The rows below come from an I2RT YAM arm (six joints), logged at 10 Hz.
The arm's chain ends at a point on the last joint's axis. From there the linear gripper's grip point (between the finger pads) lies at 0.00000 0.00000 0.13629 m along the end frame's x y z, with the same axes.
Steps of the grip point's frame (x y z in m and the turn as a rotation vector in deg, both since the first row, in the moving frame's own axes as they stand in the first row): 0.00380 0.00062 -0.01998 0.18 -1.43 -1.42; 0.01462 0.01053 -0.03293 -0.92 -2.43 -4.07; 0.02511 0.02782 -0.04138 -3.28 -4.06 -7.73; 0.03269 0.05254 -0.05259 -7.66 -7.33 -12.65; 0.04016 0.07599 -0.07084 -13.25 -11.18 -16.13; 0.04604 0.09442 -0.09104 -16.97 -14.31 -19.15
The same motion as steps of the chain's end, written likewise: 0.00721 0.00101 -0.01994 0.18 -1.43 -1.42; 0.02032 0.00814 -0.03279 -0.92 -2.43 -4.07; 0.03420 0.01940 -0.04082 -3.28 -4.06 -7.73; 0.04789 0.03266 -0.05027 -7.66 -7.33 -12.65; 0.06163 0.04167 -0.06469 -13.25 -11.18 -16.13; 0.07201 0.05023 -0.08103 -16.97 -14.31 -19.15
